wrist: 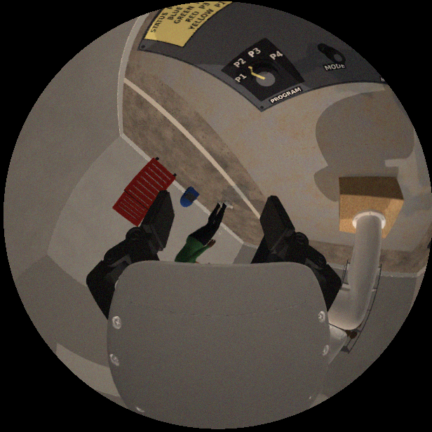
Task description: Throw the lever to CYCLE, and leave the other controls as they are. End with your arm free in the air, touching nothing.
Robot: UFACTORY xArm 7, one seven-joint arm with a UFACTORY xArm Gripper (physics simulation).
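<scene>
My gripper [218,204] is open, its two black fingers wide apart, with nothing between them. A dark control panel [205,52] lies at the top of the view, beyond the fingertips and apart from them. On it are a PROGRAM dial [266,78] with a yellow pointer and the marks P1 to P4, and a black MODE control [332,53] to its right. A lever marked CYCLE does not show; the panel is cut off by the view's edge.
A yellow label [182,22] is on the panel. A brown box [370,192] stands at the right, by the pale arm tube [366,255]. A red slatted object [145,190], a blue object [189,196] and a person in green [189,250] are far below, past a table edge.
</scene>
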